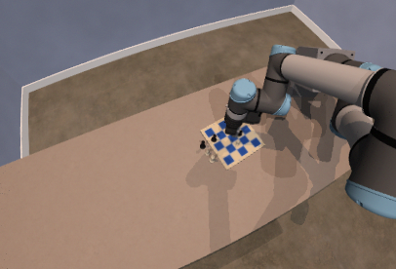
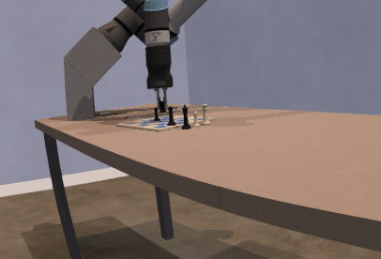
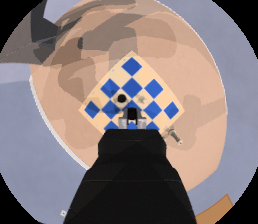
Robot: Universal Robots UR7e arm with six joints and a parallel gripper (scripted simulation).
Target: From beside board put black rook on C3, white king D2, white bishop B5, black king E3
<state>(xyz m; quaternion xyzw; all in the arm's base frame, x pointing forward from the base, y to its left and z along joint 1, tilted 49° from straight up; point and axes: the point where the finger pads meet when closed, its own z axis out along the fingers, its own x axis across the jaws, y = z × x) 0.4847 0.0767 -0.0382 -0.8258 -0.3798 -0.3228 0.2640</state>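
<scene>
The chessboard lies 6 cm below my hand. Also, from my hand: white king 13 cm ahead, 7 cm to the left, 3 cm below; black king 15 cm ahead, 1 cm to the right, 3 cm below; white bishop 14 cm ahead, 3 cm to the left, 4 cm below.
</scene>
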